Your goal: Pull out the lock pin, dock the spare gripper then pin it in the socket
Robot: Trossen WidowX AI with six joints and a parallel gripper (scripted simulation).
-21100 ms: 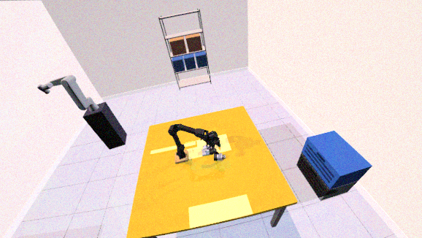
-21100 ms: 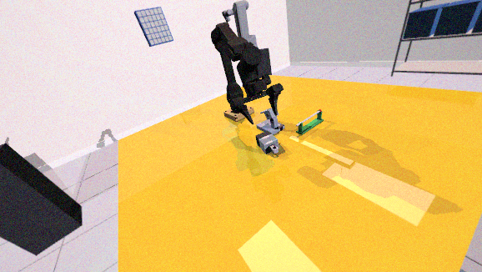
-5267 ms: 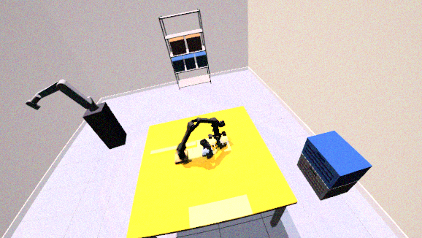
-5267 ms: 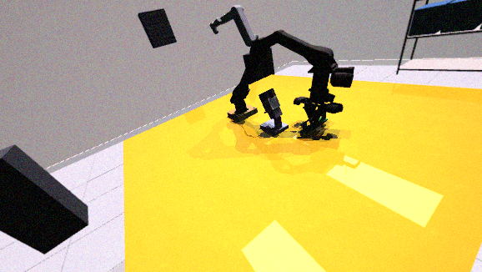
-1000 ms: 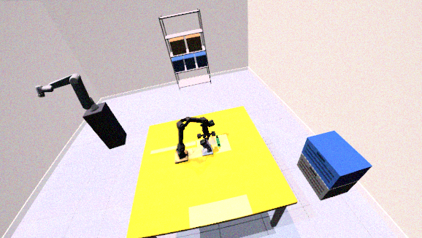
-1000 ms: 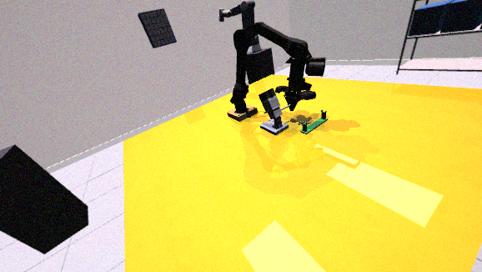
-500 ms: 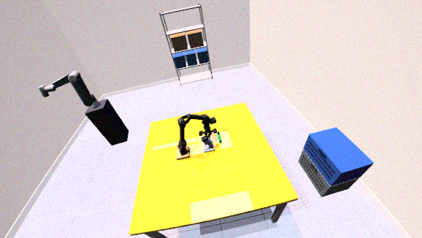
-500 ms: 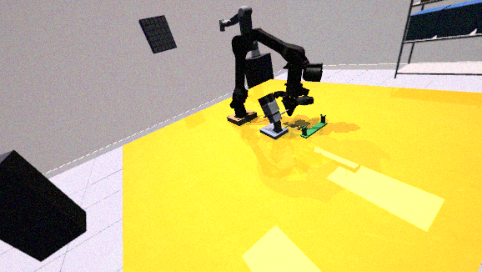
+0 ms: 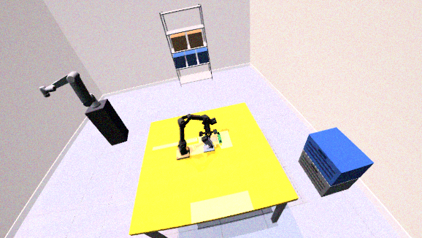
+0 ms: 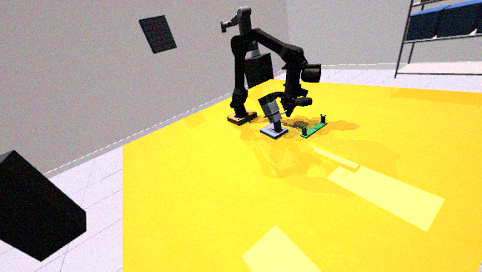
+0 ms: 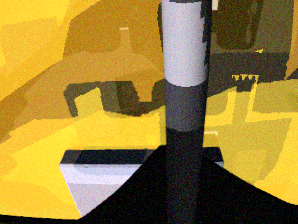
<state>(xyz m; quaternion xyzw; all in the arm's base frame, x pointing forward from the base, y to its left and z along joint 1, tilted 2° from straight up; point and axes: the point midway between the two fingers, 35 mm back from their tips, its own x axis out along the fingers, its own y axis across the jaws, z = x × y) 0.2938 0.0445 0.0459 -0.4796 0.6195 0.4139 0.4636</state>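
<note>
Right now my gripper tip is 70 mm to the left of the mount and 30 mm past it. Round my gripper tip: spare gripper: 80 mm above, 70 mm to the right, 30 mm behind; then green cradle: 110 mm ahead, 20 mm below, 10 mm to the left.
</note>
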